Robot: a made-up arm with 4 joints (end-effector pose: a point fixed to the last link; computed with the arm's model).
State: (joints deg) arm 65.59 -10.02 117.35 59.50
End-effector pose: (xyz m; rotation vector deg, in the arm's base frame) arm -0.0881 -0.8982 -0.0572 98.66 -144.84 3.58
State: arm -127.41 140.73 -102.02 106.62
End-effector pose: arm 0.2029 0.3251 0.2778 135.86 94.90 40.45
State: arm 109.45 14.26 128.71 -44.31
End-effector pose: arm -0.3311 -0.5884 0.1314 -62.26 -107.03 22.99
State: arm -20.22 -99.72 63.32 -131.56
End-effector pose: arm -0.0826 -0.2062 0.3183 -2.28 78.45 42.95
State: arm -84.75 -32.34 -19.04 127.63
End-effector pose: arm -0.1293 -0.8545 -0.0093 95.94 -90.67 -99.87
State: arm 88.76 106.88 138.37 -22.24
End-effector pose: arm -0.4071 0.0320 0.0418 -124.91 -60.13 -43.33
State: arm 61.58 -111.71 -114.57 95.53
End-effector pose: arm 0.5330 -0.2161 0.2651 19.43 -22.01 21.45
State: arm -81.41 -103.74 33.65 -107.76
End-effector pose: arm -0.2582 -0.2565 0.0887 -54.05 23.23 7.78
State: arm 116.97 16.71 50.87 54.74
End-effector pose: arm -0.3843 -0.8062 0.1278 -59.81 161.57 -20.60
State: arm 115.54 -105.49 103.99 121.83
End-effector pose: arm 0.4119 -0.1294 -0.2667 155.99 73.35 -38.49
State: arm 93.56 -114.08 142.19 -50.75
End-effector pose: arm 0.3198 -0.2903 0.0012 82.99 -130.48 72.10
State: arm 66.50 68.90 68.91 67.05
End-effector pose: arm -0.5934 -0.3776 -0.3011 7.74 146.64 -25.18
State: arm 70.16 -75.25 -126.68 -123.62
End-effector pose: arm 0.2327 -0.5909 0.0091 46.11 40.93 -143.96
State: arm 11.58 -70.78 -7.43 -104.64
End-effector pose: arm 0.0208 -0.4910 0.2504 -46.74 67.44 100.89
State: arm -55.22 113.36 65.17 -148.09
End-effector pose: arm 0.3697 -0.1620 -0.1972 -21.73 52.46 -98.53
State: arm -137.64 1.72 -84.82 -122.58
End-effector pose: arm 0.1932 -0.6163 0.3051 131.32 74.41 50.90
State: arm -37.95 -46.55 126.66 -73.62
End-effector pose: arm 0.0129 -0.6014 0.1548 42.71 68.08 9.98
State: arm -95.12 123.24 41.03 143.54
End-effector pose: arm 0.5401 0.0260 0.0501 36.43 28.90 -17.36
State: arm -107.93 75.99 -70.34 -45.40
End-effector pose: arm 0.3944 -0.3177 0.2440 -40.37 164.53 -32.42
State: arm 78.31 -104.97 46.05 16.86
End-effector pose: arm 0.4926 -0.3219 0.0026 -125.80 63.61 26.64
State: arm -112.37 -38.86 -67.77 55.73
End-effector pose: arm -0.2508 -0.7872 0.0099 -29.25 169.54 19.26
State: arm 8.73 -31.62 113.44 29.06
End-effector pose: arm 0.0468 -0.8532 0.0777 -54.07 112.32 -47.27
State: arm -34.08 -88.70 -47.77 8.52
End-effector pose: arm -0.1384 -0.3175 0.4652 -89.34 -70.50 5.84
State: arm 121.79 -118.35 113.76 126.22
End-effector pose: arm 0.3182 -0.0084 -0.3003 137.79 97.27 -41.79
